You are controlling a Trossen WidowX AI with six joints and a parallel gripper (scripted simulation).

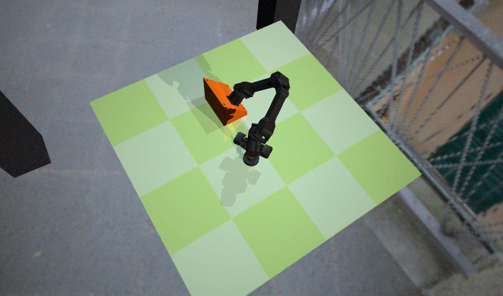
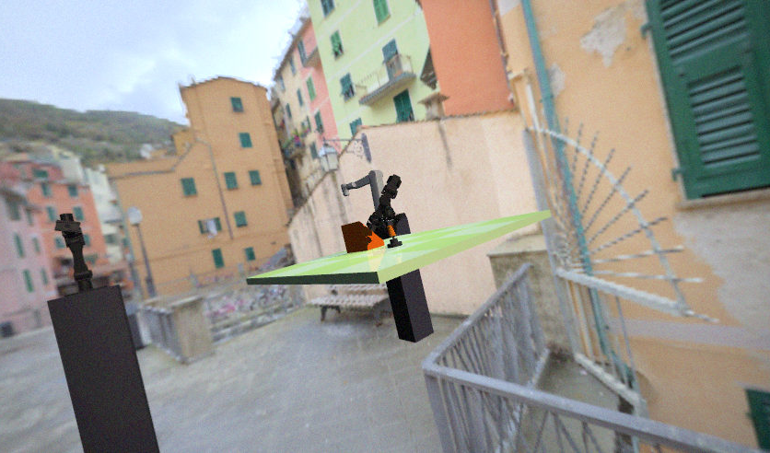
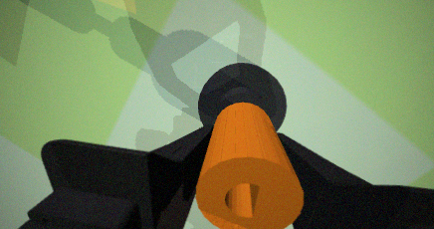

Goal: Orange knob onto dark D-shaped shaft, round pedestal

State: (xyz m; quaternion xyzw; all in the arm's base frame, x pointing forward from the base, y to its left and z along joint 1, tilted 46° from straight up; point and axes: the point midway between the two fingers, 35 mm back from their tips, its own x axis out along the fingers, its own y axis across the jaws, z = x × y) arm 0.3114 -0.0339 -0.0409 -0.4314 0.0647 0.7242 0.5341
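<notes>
Right now the orange knob is 2 cm above my gripper tip. Also, from my gripper tip: dark round pedestal: 4 cm below.
</notes>
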